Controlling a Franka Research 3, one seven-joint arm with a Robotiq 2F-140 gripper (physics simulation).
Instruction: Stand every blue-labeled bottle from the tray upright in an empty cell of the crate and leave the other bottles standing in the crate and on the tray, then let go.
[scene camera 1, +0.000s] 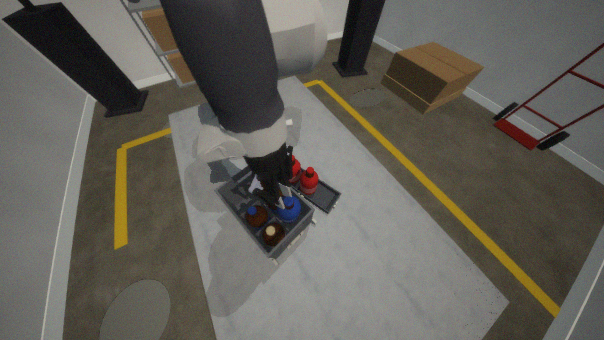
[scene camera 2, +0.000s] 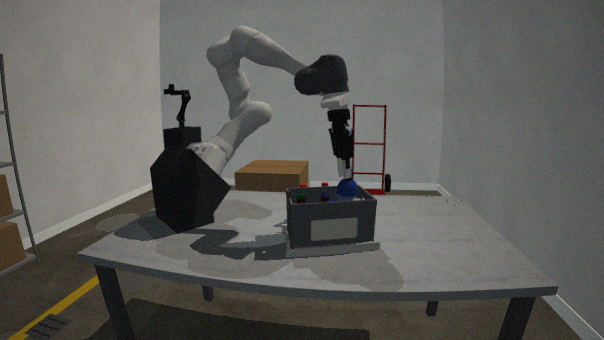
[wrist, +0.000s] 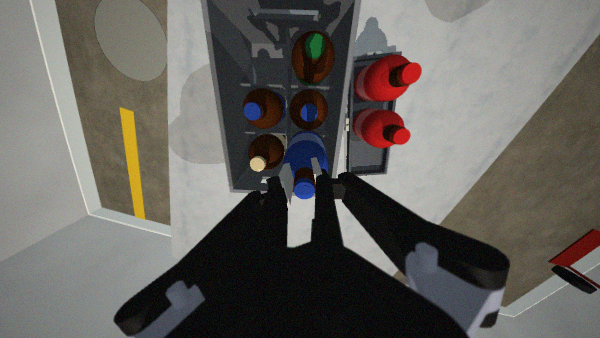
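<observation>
A blue bottle (scene camera 1: 290, 212) (scene camera 2: 347, 188) (wrist: 306, 150) with a blue cap is upright in an end cell of the grey crate (scene camera 1: 296, 237) (scene camera 2: 300, 227) (wrist: 218, 100), its shoulder above the rim. My gripper (scene camera 1: 283, 197) (scene camera 2: 345, 171) (wrist: 302, 170) is shut on its neck from above. In the wrist view, brown bottles with a blue cap (wrist: 265, 109), another blue cap (wrist: 309, 107), a cream cap (wrist: 266, 150) and a green cap (wrist: 313, 60) stand in other cells. Two red bottles (wrist: 382, 80) (wrist: 378, 127) stand on the tray (scene camera 1: 327, 198) (wrist: 370, 159). The blue bottle's base is hidden.
The tray lies close along one long side of the crate on the table (scene camera 1: 380, 260) (scene camera 2: 430, 240). The crate's walls and dividers rise around the bottles. A cardboard box (scene camera 1: 432, 75) (scene camera 2: 272, 175) and a red hand truck (scene camera 2: 369, 143) are beyond the table.
</observation>
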